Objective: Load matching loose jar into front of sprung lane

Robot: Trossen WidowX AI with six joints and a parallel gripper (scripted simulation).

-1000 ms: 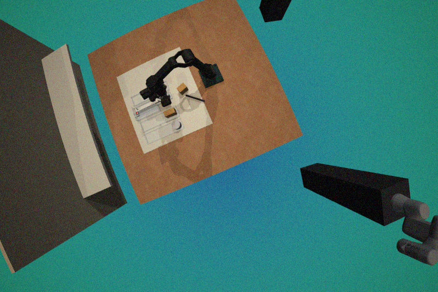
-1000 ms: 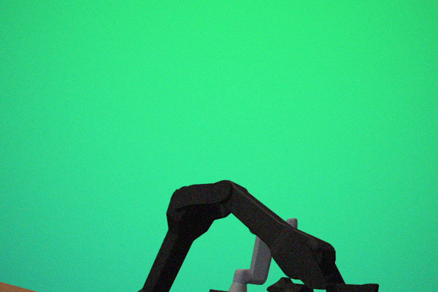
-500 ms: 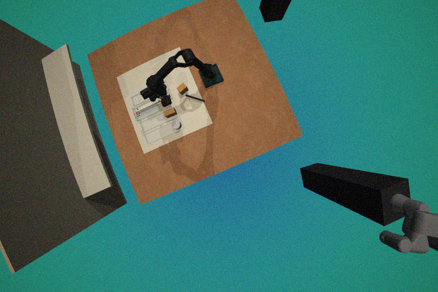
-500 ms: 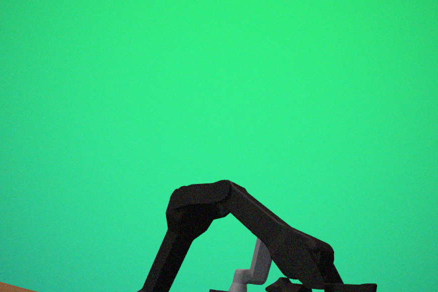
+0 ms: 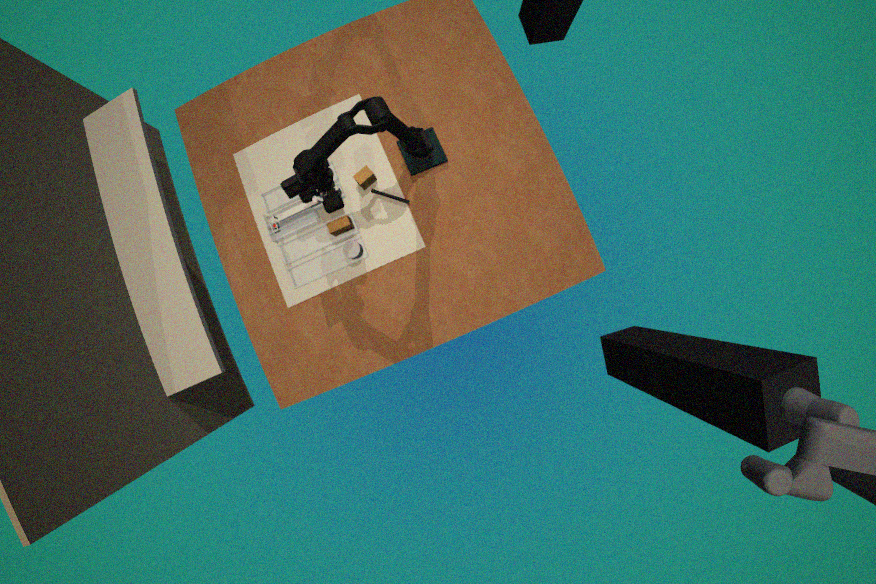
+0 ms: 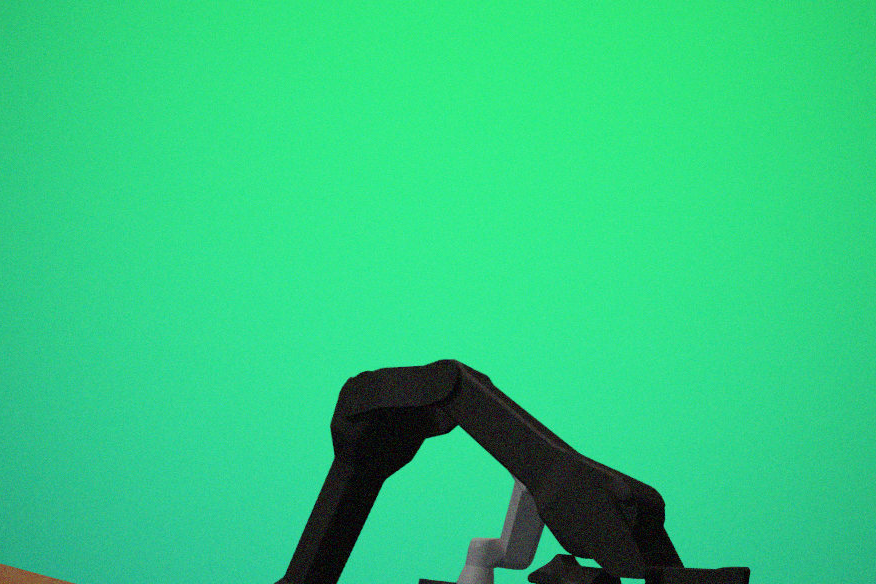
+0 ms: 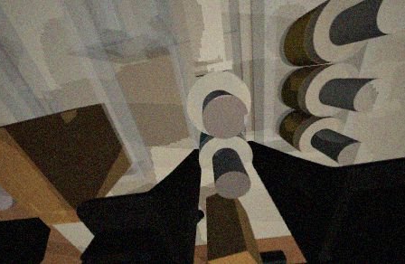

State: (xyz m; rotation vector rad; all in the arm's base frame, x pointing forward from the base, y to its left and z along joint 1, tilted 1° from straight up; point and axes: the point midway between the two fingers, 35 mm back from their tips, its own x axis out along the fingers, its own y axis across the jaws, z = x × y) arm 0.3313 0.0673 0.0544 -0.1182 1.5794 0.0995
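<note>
Now: gripper tip 5 cm short of the pale mat, 1 cm to the left of it and 3 cm above it. The rest, counted from my gripper tip: dark rod (19 cm behind, 6 cm to the left, 3 cm below).
</note>
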